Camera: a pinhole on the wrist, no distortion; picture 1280 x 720 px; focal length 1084.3 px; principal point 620.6 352.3 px. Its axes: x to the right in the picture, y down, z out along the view. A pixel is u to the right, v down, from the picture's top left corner.
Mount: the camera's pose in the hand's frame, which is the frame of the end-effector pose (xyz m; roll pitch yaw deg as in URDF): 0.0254 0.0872 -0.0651 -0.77 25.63 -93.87
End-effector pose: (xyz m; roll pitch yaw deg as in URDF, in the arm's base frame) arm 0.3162 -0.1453 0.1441 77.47 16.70 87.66
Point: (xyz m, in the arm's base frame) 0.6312 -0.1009 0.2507
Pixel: 226.8 341.9
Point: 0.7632 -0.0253 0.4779
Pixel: outside the picture
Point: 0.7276 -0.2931 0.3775
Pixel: outside the picture
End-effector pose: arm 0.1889 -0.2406 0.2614 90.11 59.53 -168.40
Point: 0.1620 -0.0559 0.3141
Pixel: 445.4 37.3
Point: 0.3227 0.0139 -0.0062
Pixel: 1160.0 692.8
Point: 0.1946 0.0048 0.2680
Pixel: 586.3 174.4
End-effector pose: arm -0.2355 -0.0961 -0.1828 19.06 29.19 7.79
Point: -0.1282 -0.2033 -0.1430
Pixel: 976.5 552.9
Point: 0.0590 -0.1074 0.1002
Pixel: 109.3 578.3
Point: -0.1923 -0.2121 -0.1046
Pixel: 987.2 211.1
